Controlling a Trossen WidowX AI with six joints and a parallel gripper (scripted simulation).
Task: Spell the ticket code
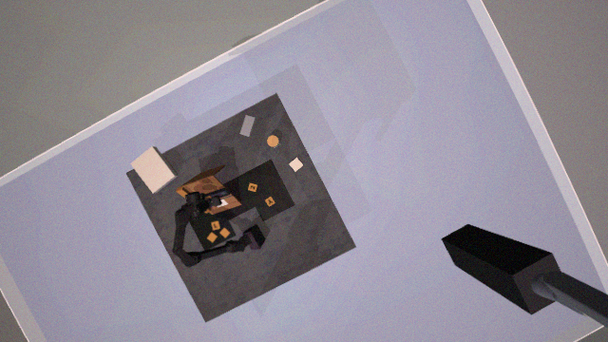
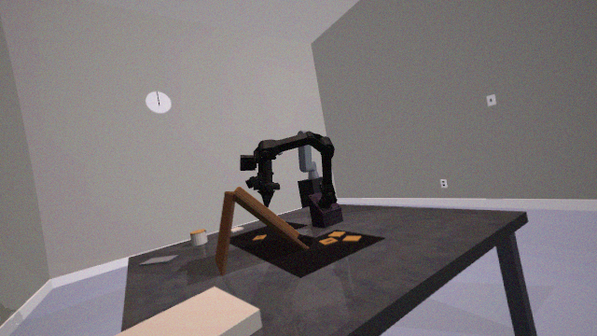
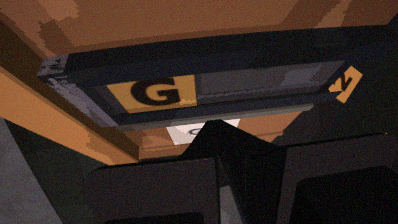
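My gripper tip is 50 mm past the letter tile, 230 mm to the left of it and 170 mm above it. Round my gripper tip: beige block (420 mm ahead, 360 mm to the left, 150 mm below); white ticket (40 mm behind, 10 mm to the left, 100 mm below); black mat (150 mm behind, 60 mm to the right, 170 mm below).
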